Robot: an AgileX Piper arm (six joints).
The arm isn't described. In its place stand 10 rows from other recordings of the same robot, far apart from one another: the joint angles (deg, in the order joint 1, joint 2, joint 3, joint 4, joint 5, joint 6), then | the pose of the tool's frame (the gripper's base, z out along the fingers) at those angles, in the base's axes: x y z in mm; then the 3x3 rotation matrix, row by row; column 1 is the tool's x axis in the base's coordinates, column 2 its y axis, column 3 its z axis.
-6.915 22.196 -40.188 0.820 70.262 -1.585 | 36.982 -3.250 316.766; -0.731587 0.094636 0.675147; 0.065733 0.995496 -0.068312; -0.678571 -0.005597 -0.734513
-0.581 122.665 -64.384 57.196 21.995 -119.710 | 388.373 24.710 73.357; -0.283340 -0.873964 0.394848; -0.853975 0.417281 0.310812; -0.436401 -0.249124 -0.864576
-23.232 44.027 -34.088 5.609 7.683 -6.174 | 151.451 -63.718 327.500; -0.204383 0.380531 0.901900; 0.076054 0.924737 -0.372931; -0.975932 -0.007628 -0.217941
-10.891 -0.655 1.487 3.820 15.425 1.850 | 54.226 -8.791 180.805; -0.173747 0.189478 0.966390; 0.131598 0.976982 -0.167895; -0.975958 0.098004 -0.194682
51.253 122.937 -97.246 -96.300 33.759 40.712 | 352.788 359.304 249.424; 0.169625 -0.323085 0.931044; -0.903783 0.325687 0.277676; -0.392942 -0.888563 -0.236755
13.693 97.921 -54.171 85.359 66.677 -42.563 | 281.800 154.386 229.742; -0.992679 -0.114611 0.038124; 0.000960 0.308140 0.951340; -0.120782 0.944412 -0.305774
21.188 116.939 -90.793 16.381 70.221 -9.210 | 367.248 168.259 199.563; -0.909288 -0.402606 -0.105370; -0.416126 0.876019 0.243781; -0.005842 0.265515 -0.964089
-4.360 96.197 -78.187 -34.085 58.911 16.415 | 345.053 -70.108 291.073; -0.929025 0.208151 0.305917; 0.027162 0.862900 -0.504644; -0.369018 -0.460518 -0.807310
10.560 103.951 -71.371 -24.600 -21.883 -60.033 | 417.294 92.155 279.371; 0.314250 -0.167935 0.934369; -0.938945 0.090272 0.332013; -0.140104 -0.981656 -0.129314
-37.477 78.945 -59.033 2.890 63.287 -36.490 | 201.163 -149.065 275.290; -0.980858 0.043122 0.189887; 0.026577 0.995692 -0.088834; -0.192900 -0.082086 -0.977779
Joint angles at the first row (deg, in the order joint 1, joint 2, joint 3, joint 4, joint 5, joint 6):
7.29, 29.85, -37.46, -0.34, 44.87, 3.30
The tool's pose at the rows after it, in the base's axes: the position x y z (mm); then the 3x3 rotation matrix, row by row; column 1 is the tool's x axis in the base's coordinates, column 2 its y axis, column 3 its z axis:
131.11 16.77 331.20; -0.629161 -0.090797 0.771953; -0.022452 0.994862 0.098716; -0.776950 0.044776 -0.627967
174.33 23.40 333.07; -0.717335 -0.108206 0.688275; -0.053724 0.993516 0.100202; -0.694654 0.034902 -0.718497
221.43 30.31 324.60; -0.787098 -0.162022 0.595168; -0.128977 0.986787 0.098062; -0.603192 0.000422 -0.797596
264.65 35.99 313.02; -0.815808 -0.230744 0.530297; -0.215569 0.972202 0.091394; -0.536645 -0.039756 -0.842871
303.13 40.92 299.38; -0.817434 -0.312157 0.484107; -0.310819 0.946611 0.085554; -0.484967 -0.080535 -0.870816
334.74 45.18 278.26; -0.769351 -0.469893 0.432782; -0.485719 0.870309 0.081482; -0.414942 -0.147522 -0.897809
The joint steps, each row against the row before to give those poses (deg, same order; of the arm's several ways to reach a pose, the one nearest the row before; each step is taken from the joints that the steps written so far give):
0.00, 11.75, -5.35, 0.34, 0.24, 0.00
0.00, 11.71, -6.41, 0.95, 1.73, -1.79
0.00, 11.96, -6.39, 0.72, 1.43, -4.24
0.00, 10.29, -6.21, 0.11, 0.47, -4.78
0.00, 8.90, -5.97, 0.00, 0.19, -5.47
0.00, 7.83, -4.50, 0.19, 0.00, -10.92

